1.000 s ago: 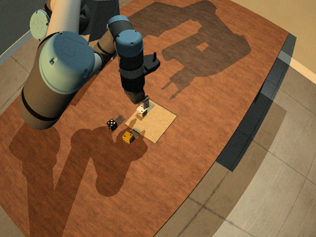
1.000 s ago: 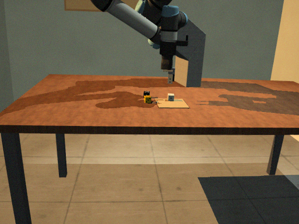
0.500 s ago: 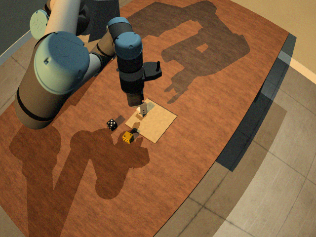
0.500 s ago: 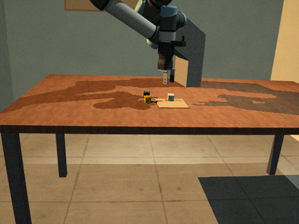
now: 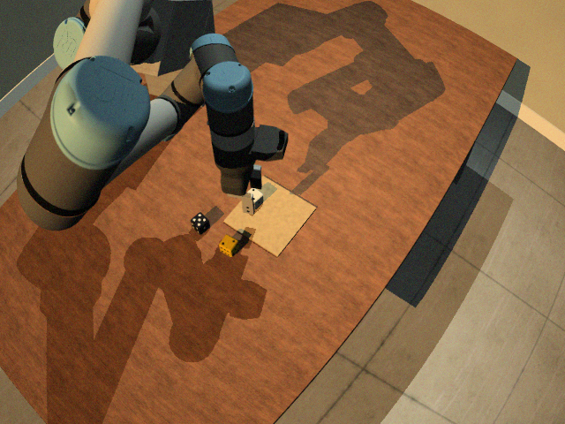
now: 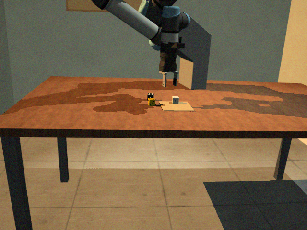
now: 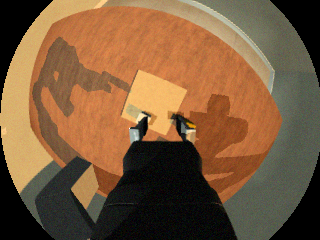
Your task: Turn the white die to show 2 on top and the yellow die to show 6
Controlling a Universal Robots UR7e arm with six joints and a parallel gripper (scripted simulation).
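Right now the yellow die is 1 cm behind my hand, 8 cm to the right of it and 10 cm below it. Round my hand: white die (3 cm behind, 4 cm to the left, 9 cm below); then tan mat (2 cm ahead, 3 cm to the left, 11 cm below); then black die (9 cm behind, 7 cm to the right, 10 cm below).
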